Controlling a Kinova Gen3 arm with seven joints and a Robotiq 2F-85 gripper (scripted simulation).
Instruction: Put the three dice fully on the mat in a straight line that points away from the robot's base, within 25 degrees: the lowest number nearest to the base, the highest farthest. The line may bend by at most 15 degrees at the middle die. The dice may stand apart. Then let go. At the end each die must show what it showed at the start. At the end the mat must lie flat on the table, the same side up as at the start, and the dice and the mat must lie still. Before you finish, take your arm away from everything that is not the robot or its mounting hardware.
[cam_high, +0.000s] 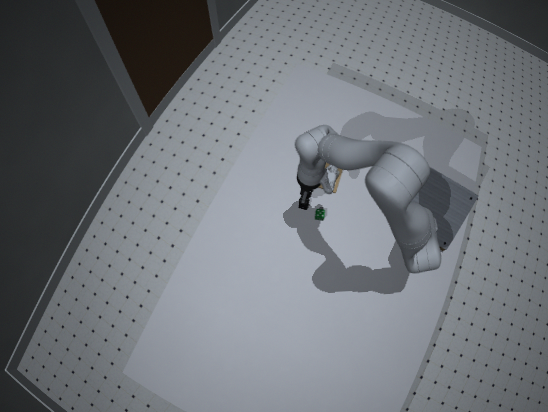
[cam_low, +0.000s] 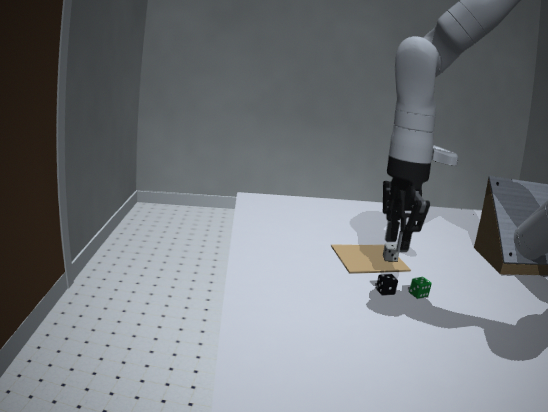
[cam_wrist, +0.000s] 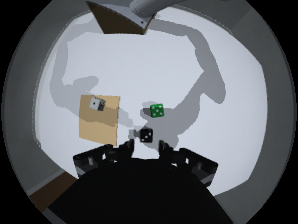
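Now: hand 90 mm above the black die. The rest, counted from my hand: green die: 60 mm behind, 90 mm below; white die: 30 mm behind, 150 mm to the right, 90 mm below; tan mat: 10 mm ahead, 150 mm to the right, 110 mm below.
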